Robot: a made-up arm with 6 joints.
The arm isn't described. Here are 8 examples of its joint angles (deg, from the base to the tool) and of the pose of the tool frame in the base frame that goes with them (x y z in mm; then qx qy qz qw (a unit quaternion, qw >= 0)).
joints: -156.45 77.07 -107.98 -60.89 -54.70 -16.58
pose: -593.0 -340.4 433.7 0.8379 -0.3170 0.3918 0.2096
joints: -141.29 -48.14 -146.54 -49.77 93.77 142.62
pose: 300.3 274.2 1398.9 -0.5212 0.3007 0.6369 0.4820
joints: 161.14 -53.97 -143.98 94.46 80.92 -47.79
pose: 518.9 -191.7 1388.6 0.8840 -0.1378 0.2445 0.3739
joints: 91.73 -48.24 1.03 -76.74 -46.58 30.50
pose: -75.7 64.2 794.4 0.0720 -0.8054 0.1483 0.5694
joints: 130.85 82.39 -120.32 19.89 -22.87 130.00
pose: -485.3 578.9 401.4 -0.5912 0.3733 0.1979 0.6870
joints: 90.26 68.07 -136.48 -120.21 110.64 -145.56
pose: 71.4 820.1 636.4 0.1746 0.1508 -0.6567 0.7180
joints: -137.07 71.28 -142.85 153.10 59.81 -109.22
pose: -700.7 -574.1 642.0 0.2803 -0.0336 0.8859 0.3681
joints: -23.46 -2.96 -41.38 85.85 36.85 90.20
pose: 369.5 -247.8 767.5 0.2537 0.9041 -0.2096 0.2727
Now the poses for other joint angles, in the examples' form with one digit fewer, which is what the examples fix.
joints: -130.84 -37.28 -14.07 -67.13 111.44 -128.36
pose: -179 -131 733 -0.340 0.092 0.167 0.921
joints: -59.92 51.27 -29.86 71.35 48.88 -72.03
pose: 91 -288 322 -0.386 0.534 -0.184 0.729
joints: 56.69 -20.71 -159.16 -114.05 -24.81 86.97
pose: -129 -110 1447 0.214 -0.608 -0.720 0.257
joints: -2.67 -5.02 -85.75 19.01 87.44 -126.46
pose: 503 -15 1130 -0.433 -0.811 0.236 0.314
